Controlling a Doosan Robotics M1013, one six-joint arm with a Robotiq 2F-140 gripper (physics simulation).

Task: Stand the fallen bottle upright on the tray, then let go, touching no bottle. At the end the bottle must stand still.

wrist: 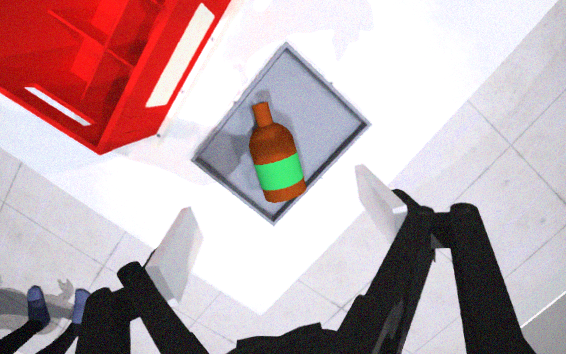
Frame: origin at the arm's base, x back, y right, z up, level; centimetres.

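Where they show: gripper, fingertip midpoint: (275, 203).
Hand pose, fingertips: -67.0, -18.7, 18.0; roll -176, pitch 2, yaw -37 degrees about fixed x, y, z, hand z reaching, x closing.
Each offset is from my fingertips to the top centre of the thing, as dx, dy, dz. "spot": to the spot under its first point. Level surfaces: height alone.
The bottle {-1.6, +0.3, -20.8} (276, 155), brown with a green band, lies on its side in the grey tray {spot: +11.3, +0.5, -28.2} (320, 85). Its neck points up and slightly left in the view, and its base is near the tray's lower corner, close to the lower right rim. My gripper (275, 203) is open and empty. Its two pale fingertips stand wide apart, one to the lower left of the tray and one to the right, with the base end of the bottle between them in the view. The fingers appear to be above the table, apart from the bottle.
A red crate {spot: -6.9, +17.8, -13.1} (127, 115) with inner dividers stands at the upper left, close to the tray's left side. The white table {dz -28.7} (425, 60) carries both. Its edges show at the right and lower left, with tiled floor (510, 190) beyond. Someone's blue-tipped shoes or feet-like shapes show at the lower left.
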